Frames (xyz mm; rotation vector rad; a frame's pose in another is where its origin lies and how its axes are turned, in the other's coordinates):
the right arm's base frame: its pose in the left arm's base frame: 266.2 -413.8 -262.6 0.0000 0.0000 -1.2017
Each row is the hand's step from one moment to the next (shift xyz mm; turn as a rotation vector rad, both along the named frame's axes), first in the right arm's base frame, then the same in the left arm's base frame.
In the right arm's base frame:
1: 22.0 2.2 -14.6 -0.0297 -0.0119 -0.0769
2: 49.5 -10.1 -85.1 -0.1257 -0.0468 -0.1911
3: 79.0 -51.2 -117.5 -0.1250 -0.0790 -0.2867
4: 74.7 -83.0 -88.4 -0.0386 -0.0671 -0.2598
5: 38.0 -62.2 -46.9 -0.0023 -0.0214 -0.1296
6: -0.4 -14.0 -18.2 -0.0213 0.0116 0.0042
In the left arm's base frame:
1: 10.0 -19.7 -14.6 -0.0218 0.0234 -0.0769
2: 8.4 -49.8 -85.1 -0.0890 0.1004 -0.1911
3: -19.3 -92.2 -117.5 -0.1188 0.0881 -0.2867
4: -50.5 -99.6 -88.4 -0.0765 0.0118 -0.2598
5: -44.3 -57.9 -46.9 -0.0208 -0.0056 -0.1296
6: -13.2 -4.7 -18.2 0.0031 0.0241 0.0042

